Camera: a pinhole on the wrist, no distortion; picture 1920 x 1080 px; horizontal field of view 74.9 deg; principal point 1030.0 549.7 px. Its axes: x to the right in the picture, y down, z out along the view. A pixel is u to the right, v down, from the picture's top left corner.
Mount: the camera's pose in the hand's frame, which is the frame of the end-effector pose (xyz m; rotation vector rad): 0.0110 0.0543 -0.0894 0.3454 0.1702 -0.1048
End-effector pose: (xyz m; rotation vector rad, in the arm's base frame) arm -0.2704 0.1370 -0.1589 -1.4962 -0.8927 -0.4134
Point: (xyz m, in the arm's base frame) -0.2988 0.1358 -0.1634
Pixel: 521.7 86.6
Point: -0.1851 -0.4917 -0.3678
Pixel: behind the camera
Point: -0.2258 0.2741 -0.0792
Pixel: 1480.9 660.9
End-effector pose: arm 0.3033 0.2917 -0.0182 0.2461 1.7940 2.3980
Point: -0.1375 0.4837 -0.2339
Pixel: outside the picture
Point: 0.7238 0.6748 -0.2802
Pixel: outside the picture
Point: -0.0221 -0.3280 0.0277
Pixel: behind the camera
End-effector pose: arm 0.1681 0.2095 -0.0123 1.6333 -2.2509 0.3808
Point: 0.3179 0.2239 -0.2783
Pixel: 193.3 174.9
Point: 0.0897 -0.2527 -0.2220
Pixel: 1594.6 759.8
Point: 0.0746 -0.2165 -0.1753
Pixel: 1671.0 797.4
